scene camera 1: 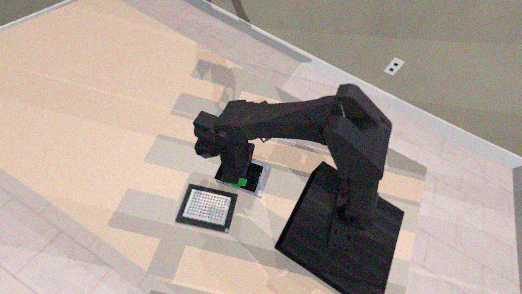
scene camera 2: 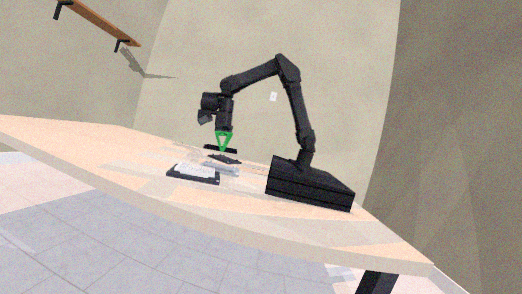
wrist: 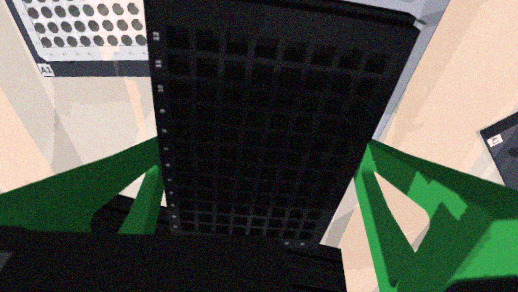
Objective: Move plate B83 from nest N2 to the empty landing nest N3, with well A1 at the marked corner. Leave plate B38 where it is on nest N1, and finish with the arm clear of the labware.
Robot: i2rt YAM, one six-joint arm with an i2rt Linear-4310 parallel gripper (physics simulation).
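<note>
My gripper (scene camera 1: 239, 182) (scene camera 2: 223, 148) (wrist: 259, 146) is shut on the black plate B83 (scene camera 1: 256, 176) (scene camera 2: 211, 147) (wrist: 260, 120), its green fingers on the two long sides. The plate hangs above the light grey nest N3 (scene camera 1: 265, 181) (scene camera 2: 229, 170) (wrist: 436, 14), with a gap in the scene camera 2 view. Number 12 is at the plate's far end in the wrist view. N3's marked corner cannot be made out. The white plate B38 (scene camera 1: 206, 206) (scene camera 2: 194, 171) (wrist: 85, 32) sits on dark nest N1 (scene camera 1: 202, 227) (scene camera 2: 200, 178) (wrist: 100, 69).
The dark nest N2 (scene camera 2: 225, 159) (wrist: 506, 156) shows behind N3 in the scene camera 2 view and at the right edge of the wrist view. The arm's black base (scene camera 1: 310, 240) (scene camera 2: 307, 190) stands to the right of the nests in both scene views.
</note>
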